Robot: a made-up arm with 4 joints.
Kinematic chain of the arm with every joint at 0, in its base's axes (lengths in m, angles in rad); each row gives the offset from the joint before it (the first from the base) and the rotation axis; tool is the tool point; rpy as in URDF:
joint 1: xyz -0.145 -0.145 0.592 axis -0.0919 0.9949 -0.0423
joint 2: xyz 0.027 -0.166 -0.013 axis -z
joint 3: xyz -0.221 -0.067 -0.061 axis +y
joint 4: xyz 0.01 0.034 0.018 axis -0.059 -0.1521 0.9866
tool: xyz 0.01 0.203 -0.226 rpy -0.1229 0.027 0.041
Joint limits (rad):
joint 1: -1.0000..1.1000
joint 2: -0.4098..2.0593
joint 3: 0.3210..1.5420
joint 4: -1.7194..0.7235
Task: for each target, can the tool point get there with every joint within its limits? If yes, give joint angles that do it. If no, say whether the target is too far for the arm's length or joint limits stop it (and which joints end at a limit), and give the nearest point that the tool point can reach.
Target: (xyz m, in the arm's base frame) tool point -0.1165 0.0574 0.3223
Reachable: yes | joints 0.0743 1.1866 0.9354 -0.4071
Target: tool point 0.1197 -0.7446 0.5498
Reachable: no: joint limits stop it (at a limit: joint 1, joint 2, joint 3, joint 4) | nearest point 0.1257 -0.3345 0.3316 | short by 0.465 m
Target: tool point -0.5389 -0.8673 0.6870
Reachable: no: too far | nearest point -0.6029 -0.4939 0.6752 | short by 0.379 m
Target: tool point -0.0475 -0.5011 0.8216
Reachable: no: joint limits stop it (at a limit: joint 1, joint 2, joint 3, joint 4) | nearest point -0.3326 -0.3325 1.0010 | short by 0.377 m
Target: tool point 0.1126 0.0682 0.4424
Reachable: yes | joints -0.5484 1.5138 1.1324 -0.6581
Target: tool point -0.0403 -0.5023 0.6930
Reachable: no: joint limits stop it (at a limit: joint 1, joint 2, joint 3) | nearest point 0.2344 -0.2064 0.5748 | short by 0.421 m
